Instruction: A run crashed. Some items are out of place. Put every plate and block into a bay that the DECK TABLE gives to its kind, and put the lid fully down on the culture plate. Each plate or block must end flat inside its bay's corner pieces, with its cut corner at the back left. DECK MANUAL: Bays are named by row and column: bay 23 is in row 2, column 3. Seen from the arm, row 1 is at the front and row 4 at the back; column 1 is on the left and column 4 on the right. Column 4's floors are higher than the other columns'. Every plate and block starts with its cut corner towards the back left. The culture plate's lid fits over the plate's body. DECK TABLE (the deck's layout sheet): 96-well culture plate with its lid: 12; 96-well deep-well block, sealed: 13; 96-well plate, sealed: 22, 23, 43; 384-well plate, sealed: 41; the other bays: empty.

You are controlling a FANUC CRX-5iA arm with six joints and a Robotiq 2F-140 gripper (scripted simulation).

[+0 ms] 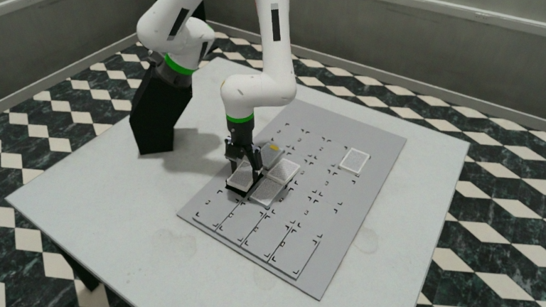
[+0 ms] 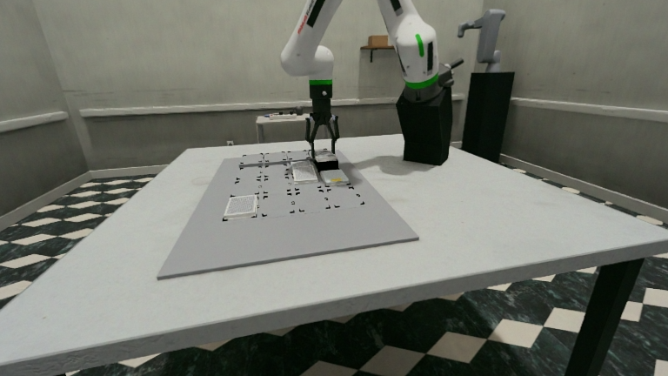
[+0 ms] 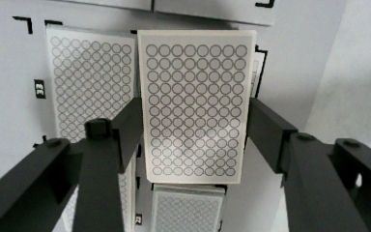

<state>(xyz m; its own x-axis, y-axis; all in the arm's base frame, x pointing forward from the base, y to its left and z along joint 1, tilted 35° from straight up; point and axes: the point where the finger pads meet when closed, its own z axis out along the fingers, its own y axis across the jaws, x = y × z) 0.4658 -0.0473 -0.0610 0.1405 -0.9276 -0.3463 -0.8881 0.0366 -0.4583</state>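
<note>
The black deep-well block lies 1 cm behind my hand, 1 cm to the left of it and 5 cm below it. Round my hand: 384-well plate (29 cm ahead, 35 cm to the left, 6 cm below); then lid (2 cm behind, 17 cm to the left, 6 cm below).
</note>
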